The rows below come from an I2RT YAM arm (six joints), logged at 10 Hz.
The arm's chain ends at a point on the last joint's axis. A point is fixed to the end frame.
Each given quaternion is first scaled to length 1.
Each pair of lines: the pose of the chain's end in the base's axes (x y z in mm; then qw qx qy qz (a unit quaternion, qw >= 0)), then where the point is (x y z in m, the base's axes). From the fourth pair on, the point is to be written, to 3 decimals.
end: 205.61 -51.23 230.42 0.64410 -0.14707 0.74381 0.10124
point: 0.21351 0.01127 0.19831
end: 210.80 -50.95 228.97 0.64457 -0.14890 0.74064 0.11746
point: 0.21718 0.01243 0.19828
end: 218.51 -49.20 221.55 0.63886 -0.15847 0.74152 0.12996
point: 0.22255 0.01447 0.19107
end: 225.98 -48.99 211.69 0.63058 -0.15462 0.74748 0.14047
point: 0.229 0.015 0.182
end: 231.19 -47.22 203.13 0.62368 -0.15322 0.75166 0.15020
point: 0.233 0.017 0.174
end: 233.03 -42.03 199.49 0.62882 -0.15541 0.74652 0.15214
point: 0.235 0.023 0.171
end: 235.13 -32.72 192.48 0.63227 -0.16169 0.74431 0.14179
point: 0.237 0.031 0.163
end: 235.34 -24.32 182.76 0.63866 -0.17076 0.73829 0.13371
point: 0.238 0.039 0.152
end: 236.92 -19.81 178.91 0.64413 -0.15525 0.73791 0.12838
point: 0.242 0.044 0.149
